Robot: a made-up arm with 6 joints. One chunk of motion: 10 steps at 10 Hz.
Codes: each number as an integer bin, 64 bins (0 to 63) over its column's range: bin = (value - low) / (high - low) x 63, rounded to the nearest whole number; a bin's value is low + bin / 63 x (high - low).
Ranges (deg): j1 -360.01..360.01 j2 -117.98..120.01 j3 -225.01..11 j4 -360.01..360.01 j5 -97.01..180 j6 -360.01..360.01
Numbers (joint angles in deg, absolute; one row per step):
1: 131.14 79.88 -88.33 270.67 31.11 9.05
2: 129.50 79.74 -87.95 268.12 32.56 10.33
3: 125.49 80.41 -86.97 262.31 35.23 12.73
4: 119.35 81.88 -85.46 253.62 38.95 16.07
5: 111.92 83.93 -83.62 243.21 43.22 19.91
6: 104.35 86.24 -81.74 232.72 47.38 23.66
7: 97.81 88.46 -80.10 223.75 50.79 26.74
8: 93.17 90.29 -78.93 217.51 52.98 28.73
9: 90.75 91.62 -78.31 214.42 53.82 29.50
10: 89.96 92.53 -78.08 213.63 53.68 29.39
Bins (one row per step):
1: 43 52 36 55 29 32
2: 43 52 37 55 29 32
3: 42 53 37 54 30 33
4: 42 53 37 54 31 33
5: 41 53 38 53 32 33
6: 41 54 38 52 33 34
7: 40 55 39 51 34 34
8: 40 55 39 51 34 34
9: 39 55 39 50 34 34
10: 39 56 39 50 34 34

